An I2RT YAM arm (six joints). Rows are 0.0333 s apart.
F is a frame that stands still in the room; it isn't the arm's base.
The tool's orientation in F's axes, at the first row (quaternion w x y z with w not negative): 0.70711 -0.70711 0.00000 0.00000
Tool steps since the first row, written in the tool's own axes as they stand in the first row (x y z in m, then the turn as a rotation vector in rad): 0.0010 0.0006 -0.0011 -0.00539 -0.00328 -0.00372; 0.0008 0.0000 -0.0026 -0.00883 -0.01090 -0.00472; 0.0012 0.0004 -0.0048 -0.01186 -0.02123 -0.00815; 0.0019 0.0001 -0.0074 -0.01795 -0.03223 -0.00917; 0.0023 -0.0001 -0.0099 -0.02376 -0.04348 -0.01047; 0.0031 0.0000 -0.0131 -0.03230 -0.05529 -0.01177; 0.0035 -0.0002 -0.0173 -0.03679 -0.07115 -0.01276; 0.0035 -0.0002 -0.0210 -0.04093 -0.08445 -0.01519; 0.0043 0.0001 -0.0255 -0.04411 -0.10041 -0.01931; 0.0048 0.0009 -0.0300 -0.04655 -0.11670 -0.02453; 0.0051 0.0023 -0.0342 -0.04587 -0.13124 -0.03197; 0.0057 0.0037 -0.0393 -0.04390 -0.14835 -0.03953
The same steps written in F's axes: 0.0010 -0.0011 -0.0006 -0.00539 -0.00372 0.00328; 0.0008 -0.0026 0.0000 -0.00883 -0.00472 0.01090; 0.0012 -0.0048 -0.0004 -0.01186 -0.00815 0.02123; 0.0019 -0.0074 -0.0001 -0.01795 -0.00917 0.03223; 0.0023 -0.0099 0.0001 -0.02376 -0.01047 0.04348; 0.0031 -0.0131 0.0000 -0.03230 -0.01177 0.05529; 0.0035 -0.0173 0.0002 -0.03679 -0.01276 0.07115; 0.0035 -0.0210 0.0002 -0.04093 -0.01519 0.08445; 0.0043 -0.0255 -0.0001 -0.04411 -0.01931 0.10041; 0.0048 -0.0300 -0.0009 -0.04655 -0.02453 0.11670; 0.0051 -0.0342 -0.0023 -0.04587 -0.03197 0.13124; 0.0057 -0.0393 -0.0037 -0.04390 -0.03953 0.14835
